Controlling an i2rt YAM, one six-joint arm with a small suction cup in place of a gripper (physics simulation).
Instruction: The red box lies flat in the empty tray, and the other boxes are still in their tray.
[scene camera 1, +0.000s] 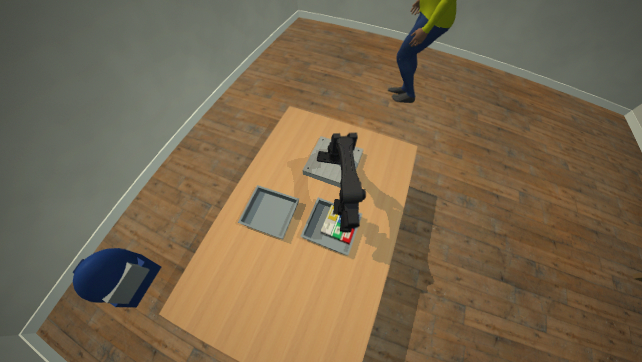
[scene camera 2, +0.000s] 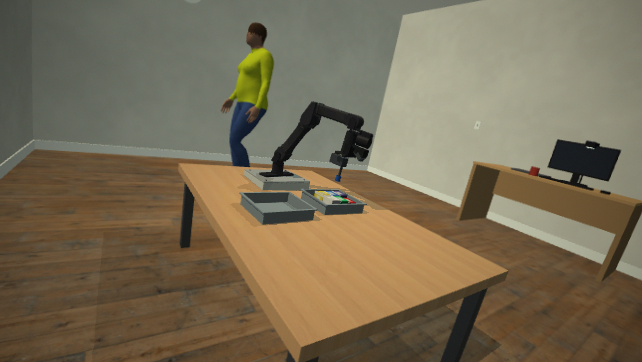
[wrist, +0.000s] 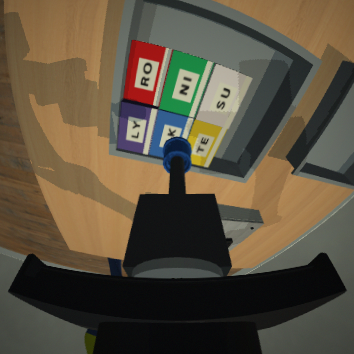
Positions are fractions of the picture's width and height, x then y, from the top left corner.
tray: scene camera 1 0.42, 0.58; scene camera 2 0.42, 0.57; wrist 0.89, 0.44
tray: scene camera 1 0.49, 0.62; scene camera 2 0.48, 0.54; wrist 0.80, 0.20
